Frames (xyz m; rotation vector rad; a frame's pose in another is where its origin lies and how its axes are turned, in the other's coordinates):
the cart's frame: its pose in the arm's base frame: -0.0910 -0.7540 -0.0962 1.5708 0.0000 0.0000
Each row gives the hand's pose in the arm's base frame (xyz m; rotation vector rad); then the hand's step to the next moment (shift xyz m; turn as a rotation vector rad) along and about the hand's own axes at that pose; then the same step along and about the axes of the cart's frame.
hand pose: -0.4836 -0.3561 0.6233 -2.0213 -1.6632 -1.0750
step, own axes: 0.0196 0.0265 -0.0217 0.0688 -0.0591 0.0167
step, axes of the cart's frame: 0.0181 0.0342 0.0078 -0.0465 0.0249 -0.0757
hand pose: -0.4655 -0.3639 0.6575 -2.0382 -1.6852 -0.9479
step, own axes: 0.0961 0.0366 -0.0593 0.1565 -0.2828 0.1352
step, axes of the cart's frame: 0.0259 0.1132 -0.0244 -0.2203 -0.0372 -0.2699
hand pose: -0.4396 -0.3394 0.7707 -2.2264 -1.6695 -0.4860
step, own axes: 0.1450 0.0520 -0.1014 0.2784 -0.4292 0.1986
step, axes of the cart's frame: 0.0797 0.1531 -0.0650 -0.3242 -0.0322 -0.4416
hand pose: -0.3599 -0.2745 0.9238 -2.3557 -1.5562 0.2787
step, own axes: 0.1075 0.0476 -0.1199 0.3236 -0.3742 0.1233
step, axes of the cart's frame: 0.1221 0.0958 -0.0642 -0.2347 0.0189 -0.4522
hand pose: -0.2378 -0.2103 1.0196 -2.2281 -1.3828 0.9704
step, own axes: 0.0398 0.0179 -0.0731 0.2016 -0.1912 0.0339
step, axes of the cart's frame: 0.0747 0.0262 -0.0314 -0.0889 0.0169 -0.2649
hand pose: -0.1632 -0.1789 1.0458 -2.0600 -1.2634 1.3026
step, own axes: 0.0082 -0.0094 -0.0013 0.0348 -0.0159 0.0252
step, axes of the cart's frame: -0.0021 0.0031 -0.0120 -0.0238 -0.0187 -0.0344
